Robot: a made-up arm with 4 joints. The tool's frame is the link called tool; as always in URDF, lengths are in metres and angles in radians. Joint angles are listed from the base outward.
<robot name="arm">
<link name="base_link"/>
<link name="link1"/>
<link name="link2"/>
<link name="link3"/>
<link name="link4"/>
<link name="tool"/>
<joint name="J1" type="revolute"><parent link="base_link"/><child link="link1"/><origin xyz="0.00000 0.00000 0.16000" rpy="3.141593 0.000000 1.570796"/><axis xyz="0 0 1"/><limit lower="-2.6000" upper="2.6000"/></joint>
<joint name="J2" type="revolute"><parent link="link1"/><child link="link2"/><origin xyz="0.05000 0.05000 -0.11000" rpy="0.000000 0.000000 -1.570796"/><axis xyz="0 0 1"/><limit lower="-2.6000" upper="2.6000"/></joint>
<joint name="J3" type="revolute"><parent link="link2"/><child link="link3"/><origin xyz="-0.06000 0.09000 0.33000" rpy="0.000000 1.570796 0.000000"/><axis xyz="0 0 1"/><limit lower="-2.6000" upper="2.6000"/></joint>
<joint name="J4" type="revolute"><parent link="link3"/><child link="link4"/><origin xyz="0.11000 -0.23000 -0.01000" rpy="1.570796 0.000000 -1.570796"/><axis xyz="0 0 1"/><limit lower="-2.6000" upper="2.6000"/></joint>
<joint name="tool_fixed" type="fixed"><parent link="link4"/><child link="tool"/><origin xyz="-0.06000 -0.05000 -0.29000" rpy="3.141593 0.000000 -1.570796"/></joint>
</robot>
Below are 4 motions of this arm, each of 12 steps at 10 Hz.
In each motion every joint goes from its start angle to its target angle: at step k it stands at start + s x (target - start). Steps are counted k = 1, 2, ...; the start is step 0. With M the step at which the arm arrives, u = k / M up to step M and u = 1 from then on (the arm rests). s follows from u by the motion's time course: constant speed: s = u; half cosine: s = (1 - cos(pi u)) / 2; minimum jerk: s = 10 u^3 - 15 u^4 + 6 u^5.
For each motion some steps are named. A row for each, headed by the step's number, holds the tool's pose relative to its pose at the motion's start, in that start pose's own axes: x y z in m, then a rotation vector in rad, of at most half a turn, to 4 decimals.
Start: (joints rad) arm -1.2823 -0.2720 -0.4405 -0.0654
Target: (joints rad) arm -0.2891 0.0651 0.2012 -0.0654
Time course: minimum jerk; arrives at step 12
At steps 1, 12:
1: -0.0014 0.0004 0.0010 -0.0034 -0.0027 -0.0061
12: -0.0739 0.1104 0.0992 -0.5523 -0.1254 -1.3408

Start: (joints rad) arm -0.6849 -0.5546 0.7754 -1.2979
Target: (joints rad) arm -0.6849 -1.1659 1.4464 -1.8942
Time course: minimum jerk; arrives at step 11
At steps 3, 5, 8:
3: 0.0236 0.0348 0.0137 -0.0761 0.0708 0.1307
5: 0.0668 0.1252 0.0278 -0.2421 0.2455 0.4005
8: 0.1053 0.2885 -0.0010 -0.4914 0.5769 0.7552

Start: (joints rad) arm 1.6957 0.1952 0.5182 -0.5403
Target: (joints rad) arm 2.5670 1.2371 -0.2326 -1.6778
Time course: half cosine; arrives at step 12
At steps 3, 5, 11, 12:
3: -0.0159 -0.0687 -0.0334 0.1614 0.0378 -0.0846
5: -0.0840 -0.1298 -0.0856 0.3684 0.0104 -0.2441
11: -0.2423 0.0290 -0.1412 0.4227 -0.2802 -0.8007
12: -0.2409 0.0376 -0.1409 0.4121 -0.2855 -0.8165

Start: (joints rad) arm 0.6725 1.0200 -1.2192 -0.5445
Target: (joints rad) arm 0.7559 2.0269 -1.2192 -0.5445
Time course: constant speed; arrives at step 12
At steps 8, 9, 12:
8: -0.2009 0.1345 -0.0300 -0.3535 -0.5837 -0.2503
9: -0.2208 0.1531 -0.0452 -0.3977 -0.6567 -0.2816
12: -0.2694 0.2076 -0.1038 -0.5302 -0.8756 -0.3755

